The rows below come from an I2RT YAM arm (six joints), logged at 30 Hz.
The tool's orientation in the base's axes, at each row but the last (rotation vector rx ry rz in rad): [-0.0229 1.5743 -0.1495]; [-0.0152 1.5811 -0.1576]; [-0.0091 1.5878 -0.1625]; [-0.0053 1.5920 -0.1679]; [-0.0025 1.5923 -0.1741]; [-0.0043 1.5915 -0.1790]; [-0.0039 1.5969 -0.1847]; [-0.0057 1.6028 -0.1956]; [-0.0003 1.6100 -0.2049]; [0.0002 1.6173 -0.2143]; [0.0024 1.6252 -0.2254]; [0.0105 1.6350 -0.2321]
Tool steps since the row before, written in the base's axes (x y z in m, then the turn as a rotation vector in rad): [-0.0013 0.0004 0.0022 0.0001 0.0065 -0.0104]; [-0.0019 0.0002 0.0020 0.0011 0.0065 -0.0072]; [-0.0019 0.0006 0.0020 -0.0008 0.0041 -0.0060]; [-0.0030 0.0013 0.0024 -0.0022 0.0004 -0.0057]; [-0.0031 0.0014 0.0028 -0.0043 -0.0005 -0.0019]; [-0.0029 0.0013 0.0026 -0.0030 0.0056 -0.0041]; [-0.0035 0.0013 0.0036 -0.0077 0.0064 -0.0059]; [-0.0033 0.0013 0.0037 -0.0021 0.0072 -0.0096]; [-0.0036 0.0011 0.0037 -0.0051 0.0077 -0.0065]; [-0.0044 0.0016 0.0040 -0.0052 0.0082 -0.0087]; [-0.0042 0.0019 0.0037 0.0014 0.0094 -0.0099]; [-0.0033 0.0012 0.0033 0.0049 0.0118 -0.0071]
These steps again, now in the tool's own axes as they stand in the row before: [-0.0022 0.0001 -0.0013 0.0096 0.0076 -0.0004]; [-0.0020 -0.0002 -0.0019 0.0064 0.0073 0.0006]; [-0.0020 0.0002 -0.0020 0.0055 0.0046 -0.0011]; [-0.0024 0.0007 -0.0032 0.0057 0.0008 -0.0021]; [-0.0028 0.0007 -0.0033 0.0021 -0.0007 -0.0042]; [-0.0026 0.0007 -0.0031 0.0035 0.0057 -0.0035]; [-0.0036 0.0005 -0.0037 0.0054 0.0062 -0.0083]; [-0.0037 0.0004 -0.0035 0.0087 0.0081 -0.0027]; [-0.0036 0.0001 -0.0038 0.0057 0.0078 -0.0058]; [-0.0039 0.0004 -0.0047 0.0078 0.0086 -0.0059]; [-0.0036 0.0007 -0.0046 0.0084 0.0108 0.0005]; [-0.0032 0.0002 -0.0036 0.0050 0.0133 0.0034]
